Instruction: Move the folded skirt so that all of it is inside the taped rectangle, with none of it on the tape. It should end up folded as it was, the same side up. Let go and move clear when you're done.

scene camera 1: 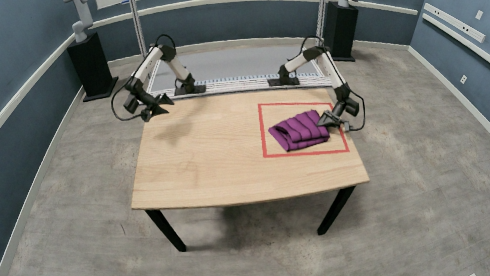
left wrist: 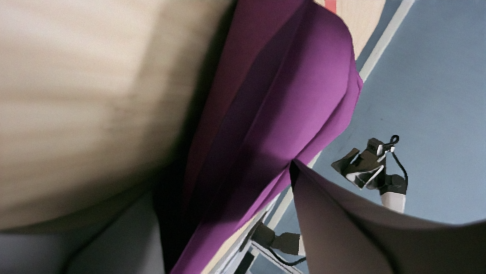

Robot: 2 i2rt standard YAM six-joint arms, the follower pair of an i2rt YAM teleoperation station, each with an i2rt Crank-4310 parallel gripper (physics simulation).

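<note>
The purple folded skirt [scene camera 1: 300, 132] [left wrist: 300, 100] lies on the table at the right in scene camera 1. Its visible edges are inside the red taped rectangle [scene camera 1: 305, 154] [left wrist: 330, 5], with a narrow gap from the left and bottom strips. Its folded layers are stacked, with seams across the top. My left gripper [scene camera 1: 324, 123] [left wrist: 237, 163] is at the skirt's right end, shut on its thick folded layers, one finger on each side. It hides part of that end and of the right tape strip. My right gripper [scene camera 1: 170, 107] [left wrist: 338, 169] is open and empty above the table's back left corner.
The wooden table [scene camera 1: 215, 170] bears the rectangle near its right edge. Behind it stands a metal frame rail [scene camera 1: 235, 84] with both arm bases. Two black pedestals [scene camera 1: 92, 67] [scene camera 1: 341, 32] stand on the floor beyond.
</note>
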